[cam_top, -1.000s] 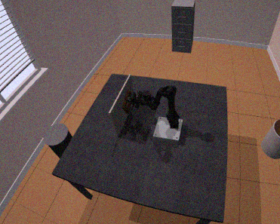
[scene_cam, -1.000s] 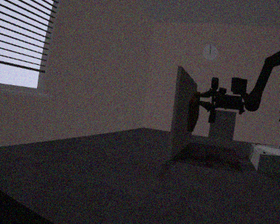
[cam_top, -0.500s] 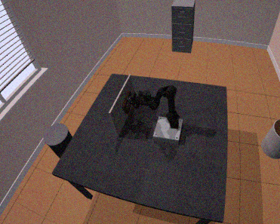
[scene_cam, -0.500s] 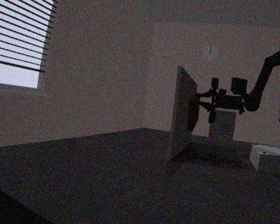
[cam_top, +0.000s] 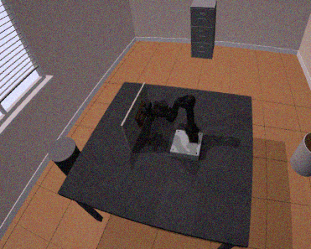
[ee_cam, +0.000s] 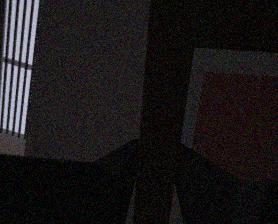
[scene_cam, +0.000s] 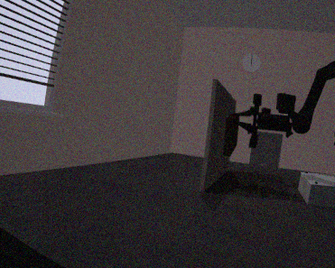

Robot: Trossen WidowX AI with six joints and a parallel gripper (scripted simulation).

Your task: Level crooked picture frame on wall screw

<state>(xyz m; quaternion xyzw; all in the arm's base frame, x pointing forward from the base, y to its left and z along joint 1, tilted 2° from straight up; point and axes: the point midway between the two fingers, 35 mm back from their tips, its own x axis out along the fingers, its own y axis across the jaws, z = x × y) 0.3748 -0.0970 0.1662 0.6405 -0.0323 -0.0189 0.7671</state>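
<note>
Now: the picture frame 50 mm below my gripper tip and 10 mm to the right of it. Also, from my gripper tip: upright wall panel: 70 mm below, 20 mm ahead, 10 mm to the left.
</note>
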